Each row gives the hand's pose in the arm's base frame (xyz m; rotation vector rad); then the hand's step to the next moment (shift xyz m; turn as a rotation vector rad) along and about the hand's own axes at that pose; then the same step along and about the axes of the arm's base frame.
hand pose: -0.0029 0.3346 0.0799 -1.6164 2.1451 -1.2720
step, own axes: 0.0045 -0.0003 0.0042 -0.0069 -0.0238 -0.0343
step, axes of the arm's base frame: 0.0009 -0.0060 -0.0009 -0.0005 0.0226 0.0358
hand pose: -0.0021 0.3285 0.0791 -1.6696 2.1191 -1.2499
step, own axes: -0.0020 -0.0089 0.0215 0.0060 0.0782 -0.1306
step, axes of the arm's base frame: 0.0198 -0.0092 -0.0082 -0.1356 0.0620 0.0311
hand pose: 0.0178 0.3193 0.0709 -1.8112 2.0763 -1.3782
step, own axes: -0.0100 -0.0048 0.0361 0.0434 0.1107 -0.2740
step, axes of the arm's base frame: 0.0272 -0.0118 -0.0234 -0.2532 0.1097 0.1143
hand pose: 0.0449 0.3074 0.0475 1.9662 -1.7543 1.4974
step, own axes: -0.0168 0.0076 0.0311 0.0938 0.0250 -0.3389
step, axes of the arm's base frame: 0.0144 -0.0108 -0.0314 -0.2295 0.1443 0.2254
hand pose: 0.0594 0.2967 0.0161 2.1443 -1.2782 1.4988
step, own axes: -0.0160 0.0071 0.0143 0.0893 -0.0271 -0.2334
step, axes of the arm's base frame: 0.0024 -0.0047 -0.0220 -0.1222 0.1128 0.1885
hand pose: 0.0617 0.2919 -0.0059 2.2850 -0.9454 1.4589
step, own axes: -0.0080 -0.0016 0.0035 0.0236 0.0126 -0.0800
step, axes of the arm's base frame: 0.0013 0.0023 -0.0085 -0.0581 0.0249 0.0559
